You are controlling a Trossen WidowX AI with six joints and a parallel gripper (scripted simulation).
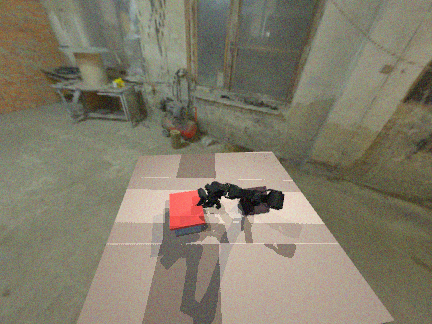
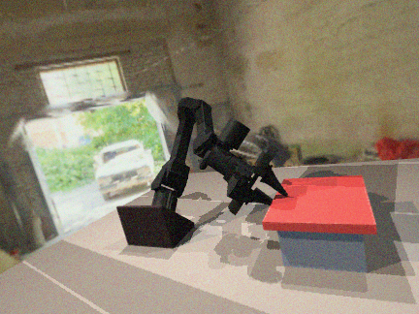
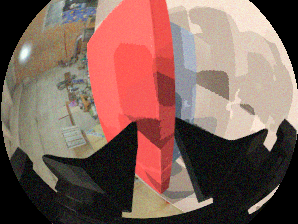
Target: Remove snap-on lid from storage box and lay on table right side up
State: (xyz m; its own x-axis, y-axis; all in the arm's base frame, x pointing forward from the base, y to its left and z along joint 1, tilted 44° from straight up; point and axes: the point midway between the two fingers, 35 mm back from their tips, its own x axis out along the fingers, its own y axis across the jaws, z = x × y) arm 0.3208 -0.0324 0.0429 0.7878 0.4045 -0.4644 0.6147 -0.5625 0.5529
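Right now the red lid is 8 cm ahead of my gripper tip and 1 cm above it. The rest, counted from my gripper tip: storage box 8 cm ahead, 5 cm below.
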